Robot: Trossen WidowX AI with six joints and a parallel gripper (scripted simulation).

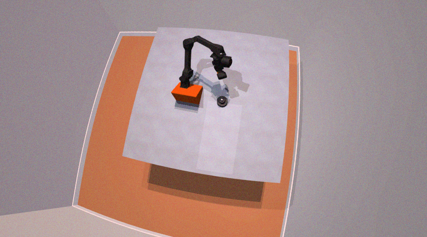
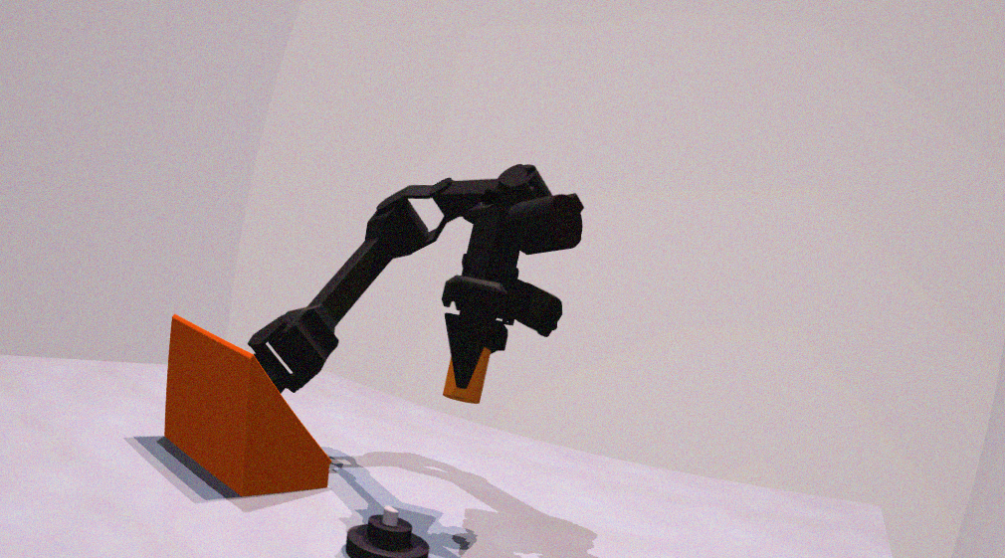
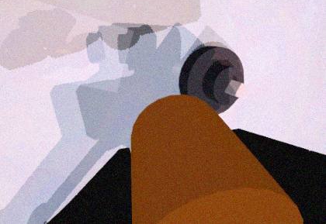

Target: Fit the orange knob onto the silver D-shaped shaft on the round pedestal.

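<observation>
My gripper tip is 10 mm past the orange knob, 10 mm to the right of it and 30 mm below it. Round my gripper tip: round pedestal (40 mm ahead, 130 mm to the right, 140 mm below).
</observation>
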